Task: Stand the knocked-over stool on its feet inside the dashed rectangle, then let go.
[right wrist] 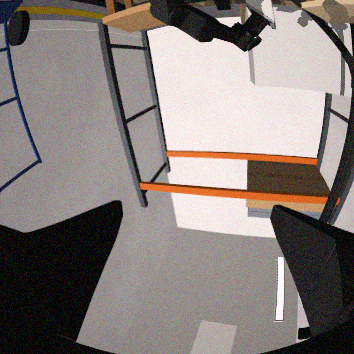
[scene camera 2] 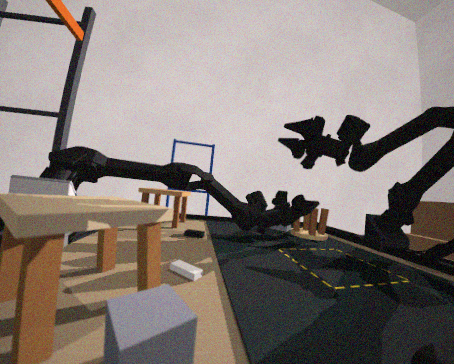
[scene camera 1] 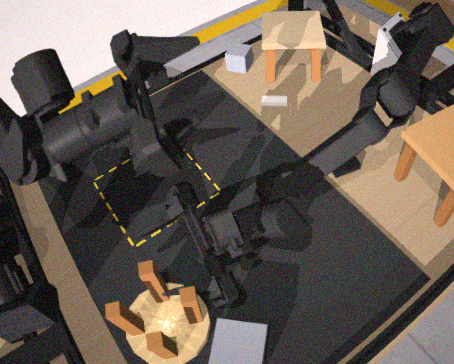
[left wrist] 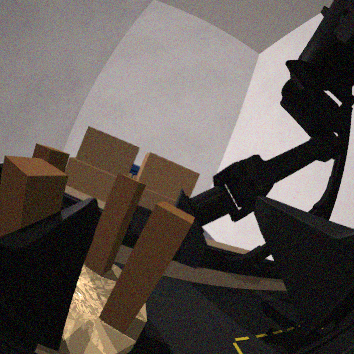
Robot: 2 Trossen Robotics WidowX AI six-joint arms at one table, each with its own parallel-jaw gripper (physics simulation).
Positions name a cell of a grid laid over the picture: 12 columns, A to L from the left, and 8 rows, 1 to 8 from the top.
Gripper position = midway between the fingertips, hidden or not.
My left gripper shows in scene camera 2 (I5), in scene camera 1 (D6) and in the left wrist view (G5); in the right wrist view it is out of frame. A stool shows in scene camera 2 (I6), in scene camera 1 (E8) and in the left wrist view (D7); in the right wrist view it is out of frame.
